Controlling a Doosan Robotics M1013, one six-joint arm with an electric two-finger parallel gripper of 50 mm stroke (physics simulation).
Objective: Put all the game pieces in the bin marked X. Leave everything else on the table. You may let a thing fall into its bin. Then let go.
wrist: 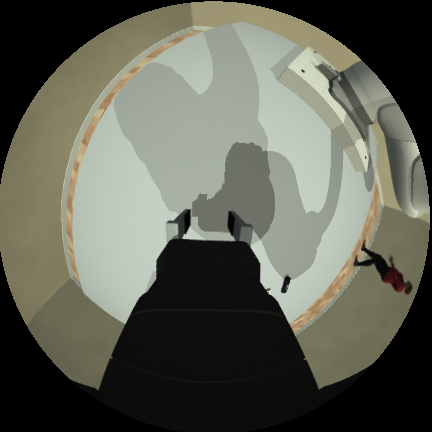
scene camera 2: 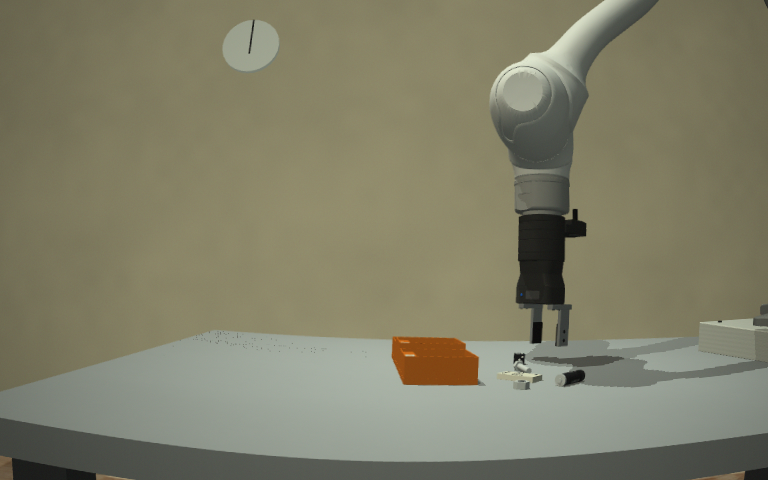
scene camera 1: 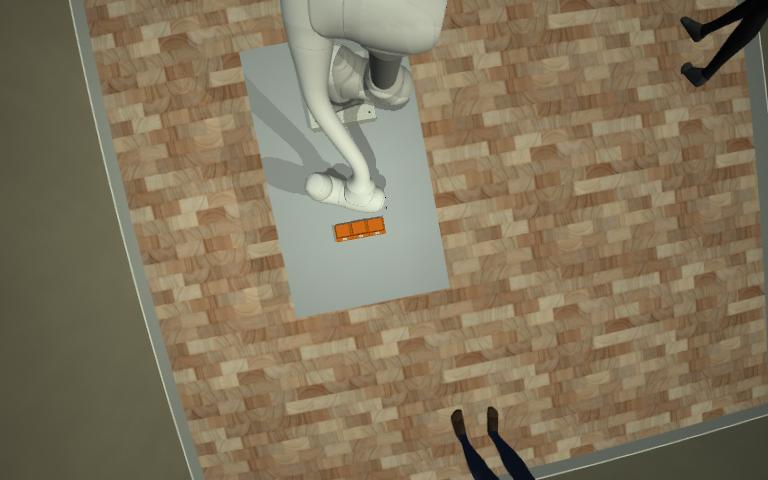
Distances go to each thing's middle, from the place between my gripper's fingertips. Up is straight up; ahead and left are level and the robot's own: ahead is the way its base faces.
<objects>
My gripper is now 220 mm short of the orange three-compartment bin (scene camera 2: 419, 360) and 70 mm to the right of it.
</objects>
